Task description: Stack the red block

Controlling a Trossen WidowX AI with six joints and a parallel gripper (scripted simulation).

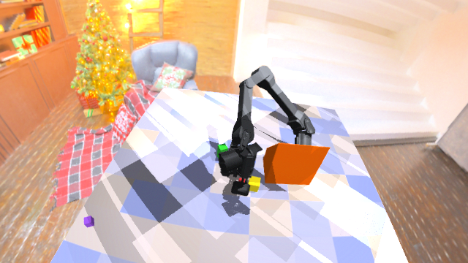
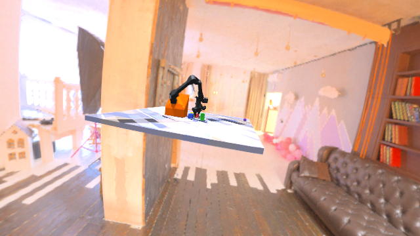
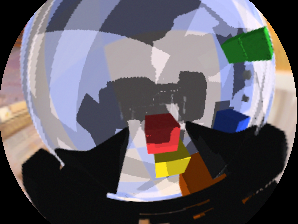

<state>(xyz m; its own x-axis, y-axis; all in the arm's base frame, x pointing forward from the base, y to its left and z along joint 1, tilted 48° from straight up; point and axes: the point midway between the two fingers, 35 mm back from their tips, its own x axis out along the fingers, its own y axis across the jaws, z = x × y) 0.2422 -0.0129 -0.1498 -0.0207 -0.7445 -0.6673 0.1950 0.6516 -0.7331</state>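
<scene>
Now: the yellow block 50 mm behind my gripper tip and 10 mm above it. From my gripper tip the other things lie so: small purple block (560 mm ahead, 250 mm to the left, 10 mm above); blue block (130 mm to the right, 40 mm behind, 20 mm above); red block (10 mm above).
</scene>
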